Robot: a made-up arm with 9 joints.
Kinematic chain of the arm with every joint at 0, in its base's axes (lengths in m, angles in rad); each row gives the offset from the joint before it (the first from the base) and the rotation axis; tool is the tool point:
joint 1: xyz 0 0 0.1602 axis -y
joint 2: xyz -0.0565 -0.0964 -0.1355 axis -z
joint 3: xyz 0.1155 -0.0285 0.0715 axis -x
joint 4: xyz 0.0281 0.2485 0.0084 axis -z
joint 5: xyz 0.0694 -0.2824 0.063 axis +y
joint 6: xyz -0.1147 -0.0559 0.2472 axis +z
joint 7: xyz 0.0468 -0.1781 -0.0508 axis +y
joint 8: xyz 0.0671 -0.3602 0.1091 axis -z
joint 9: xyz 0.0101 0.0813 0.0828 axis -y
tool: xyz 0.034 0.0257 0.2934
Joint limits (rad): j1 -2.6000..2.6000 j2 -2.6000..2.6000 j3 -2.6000..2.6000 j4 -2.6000..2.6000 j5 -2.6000..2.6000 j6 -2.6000..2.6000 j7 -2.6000..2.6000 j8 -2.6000..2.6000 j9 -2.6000..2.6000
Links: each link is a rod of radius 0.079 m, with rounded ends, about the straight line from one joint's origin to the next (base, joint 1, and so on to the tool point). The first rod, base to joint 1, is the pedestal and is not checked.
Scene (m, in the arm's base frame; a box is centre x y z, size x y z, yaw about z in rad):
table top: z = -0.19
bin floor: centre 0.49 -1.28 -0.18 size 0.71 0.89 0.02 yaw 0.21
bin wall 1: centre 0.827 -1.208 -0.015 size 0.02 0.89 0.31 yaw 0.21
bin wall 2: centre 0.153 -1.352 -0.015 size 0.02 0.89 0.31 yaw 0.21
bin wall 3: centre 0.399 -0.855 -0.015 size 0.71 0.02 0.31 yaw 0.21
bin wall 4: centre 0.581 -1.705 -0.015 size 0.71 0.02 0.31 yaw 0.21
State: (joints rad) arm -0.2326 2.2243 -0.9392 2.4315 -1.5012 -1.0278 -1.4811 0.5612 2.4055
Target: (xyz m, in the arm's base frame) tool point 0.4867 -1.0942 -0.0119
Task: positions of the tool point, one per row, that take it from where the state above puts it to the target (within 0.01 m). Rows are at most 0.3 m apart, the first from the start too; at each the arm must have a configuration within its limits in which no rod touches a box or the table.
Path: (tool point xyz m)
1: 0.5593 -0.5075 0.4516
2: 0.4723 -0.6584 0.5348
3: 0.3234 -0.8070 0.6202
4: 0.4392 -0.9037 0.4102
5: 0.4892 -1.0011 0.1925
6: 0.4867 -1.0942 -0.0119

